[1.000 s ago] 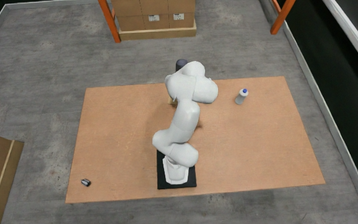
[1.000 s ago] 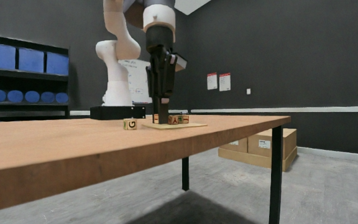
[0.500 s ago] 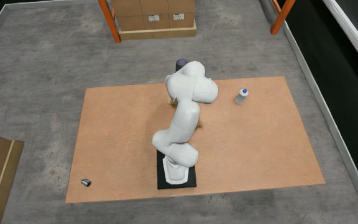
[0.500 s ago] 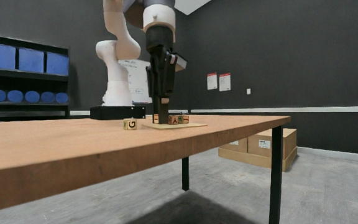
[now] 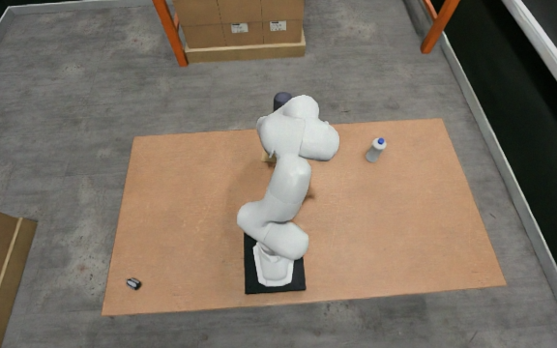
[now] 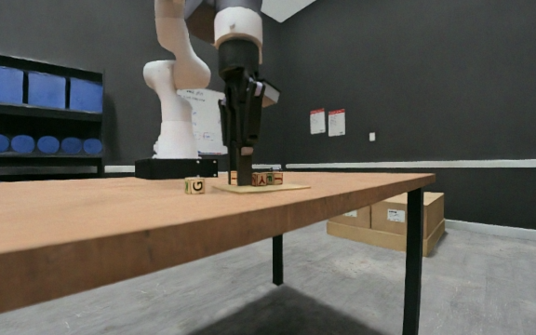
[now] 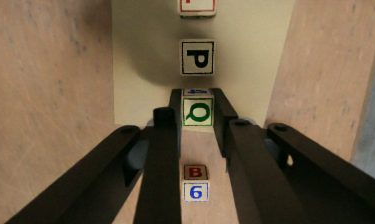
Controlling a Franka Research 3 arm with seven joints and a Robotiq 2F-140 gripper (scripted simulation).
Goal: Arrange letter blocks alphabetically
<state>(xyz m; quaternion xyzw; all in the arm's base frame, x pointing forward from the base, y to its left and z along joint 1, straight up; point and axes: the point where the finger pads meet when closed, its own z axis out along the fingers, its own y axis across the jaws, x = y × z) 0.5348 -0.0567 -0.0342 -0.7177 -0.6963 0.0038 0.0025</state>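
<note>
My gripper is now 20 mm above the block. From my hand the other things lie so: pale yellow mat: 40 mm to the left, 40 mm below; white bottle: 50 mm behind, 470 mm to the right, 40 mm above; black object: 660 mm behind, 690 mm to the left, 20 mm below.
</note>
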